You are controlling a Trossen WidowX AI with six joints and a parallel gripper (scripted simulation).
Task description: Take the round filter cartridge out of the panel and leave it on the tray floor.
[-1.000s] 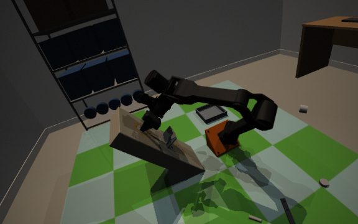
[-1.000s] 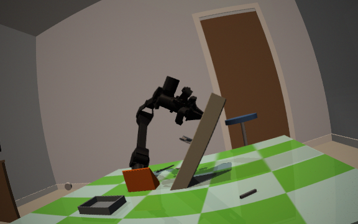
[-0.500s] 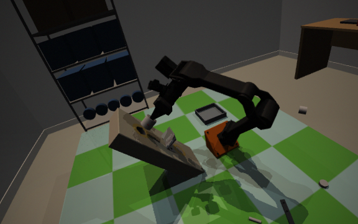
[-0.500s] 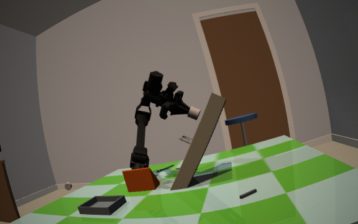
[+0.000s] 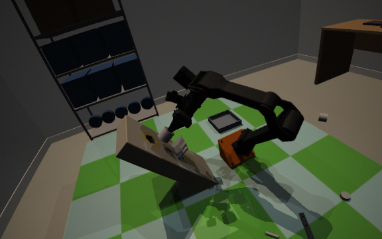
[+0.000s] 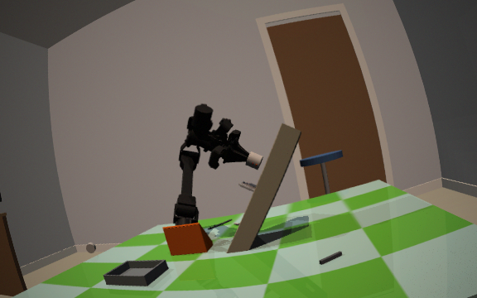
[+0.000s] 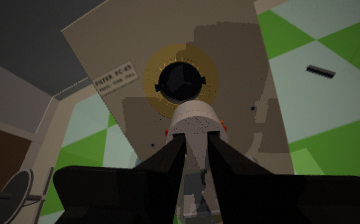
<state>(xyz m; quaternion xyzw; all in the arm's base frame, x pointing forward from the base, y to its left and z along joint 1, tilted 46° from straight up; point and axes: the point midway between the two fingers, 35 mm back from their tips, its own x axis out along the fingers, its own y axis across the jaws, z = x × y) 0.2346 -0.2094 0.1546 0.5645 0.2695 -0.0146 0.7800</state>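
Now: gripper tip 1 cm short of the round filter cartridge and 1 cm above it. Round my gripper tip: dark tray (39 cm behind, 26 cm below, 23 cm to the right); then grey bracket (10 cm below, 2 cm behind); then tan service panel (9 cm below, 3 cm ahead).
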